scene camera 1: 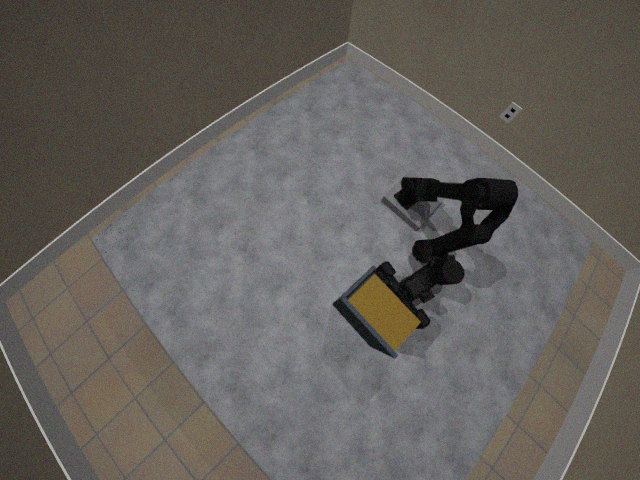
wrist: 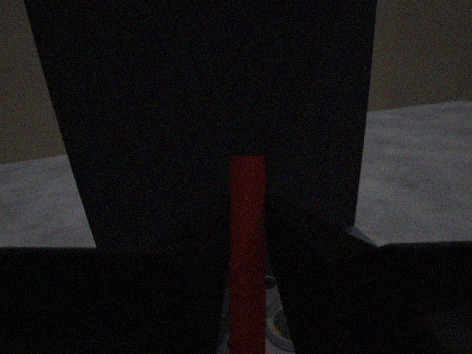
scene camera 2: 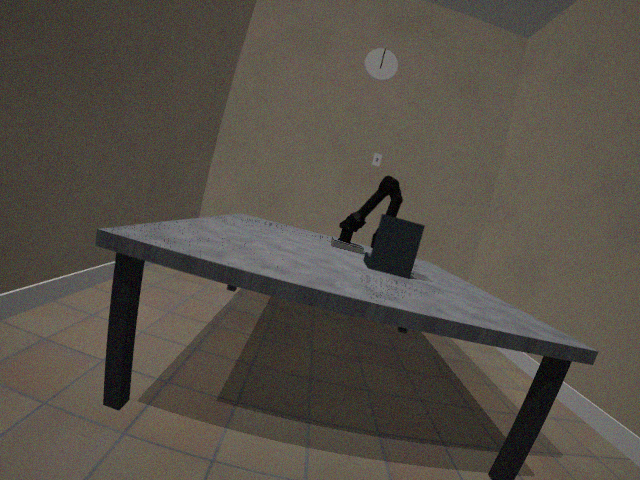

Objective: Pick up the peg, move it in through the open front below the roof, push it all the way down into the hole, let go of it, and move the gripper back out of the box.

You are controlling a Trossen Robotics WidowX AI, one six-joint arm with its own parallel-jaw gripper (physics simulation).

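Seen in the pictures: gripper, fingertip midpoint: (wrist: 246, 204); arm's base, link origin: (scene camera 1: 406, 197) (scene camera 2: 344, 241).
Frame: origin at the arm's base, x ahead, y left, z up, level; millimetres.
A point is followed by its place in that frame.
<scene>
The red peg (wrist: 247, 215) {x 331, y 201, z 64 mm} stands upright between the fingers in the wrist view. My gripper (wrist: 246, 204) {x 341, y 200, z 63 mm} (scene camera 1: 404, 295) is shut on it. The box shows its yellow roof (scene camera 1: 385, 311) {x 347, y 196, z 169 mm} from above and a dark outer wall (scene camera 2: 395, 245) {x 400, y 195, z 72 mm} in scene camera 2. The gripper's body is at the box's open side, with its fingertips hidden under the roof. In the wrist view a dark box wall (wrist: 200, 90) {x 388, y 212, z 101 mm} rises behind the peg. The peg's lower end and the hole cannot be made out. Rounded ring shapes show low down between the fingers.
The arm's base (scene camera 1: 416, 189) stands on the grey table (scene camera 1: 248, 206) {x 437, y -297, z -33 mm} (scene camera 2: 248, 253) {x 714, y -220, z -33 mm}. A narrow grey strip (scene camera 1: 400, 213) {x 48, y 28, z -13 mm} (scene camera 2: 347, 245) {x 50, y 22, z -10 mm} lies beside the base. The arm's bent links reach over the table beside the box.
</scene>
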